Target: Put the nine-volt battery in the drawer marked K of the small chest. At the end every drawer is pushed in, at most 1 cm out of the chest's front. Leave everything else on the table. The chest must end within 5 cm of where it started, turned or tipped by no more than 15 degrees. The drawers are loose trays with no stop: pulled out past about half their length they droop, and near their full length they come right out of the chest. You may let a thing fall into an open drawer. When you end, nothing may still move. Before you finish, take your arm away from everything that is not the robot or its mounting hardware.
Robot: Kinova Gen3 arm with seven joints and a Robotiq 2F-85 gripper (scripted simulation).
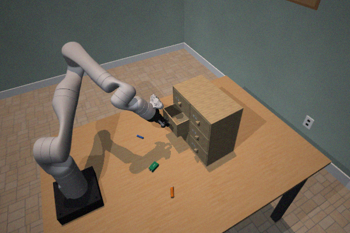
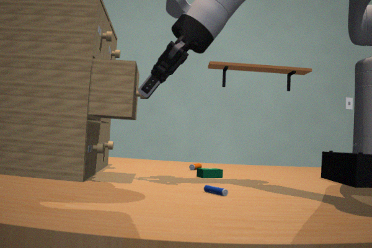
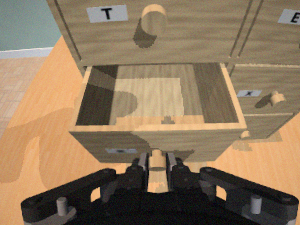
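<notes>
The green nine-volt battery lies 16 cm below my hand, 13 cm behind it and 12 cm to the right of it. Round my hand: blue cylindrical battery (16 cm below, 12 cm behind, 10 cm to the left); then orange cylindrical battery (27 cm to the right, 16 cm below, 9 cm behind).
</notes>
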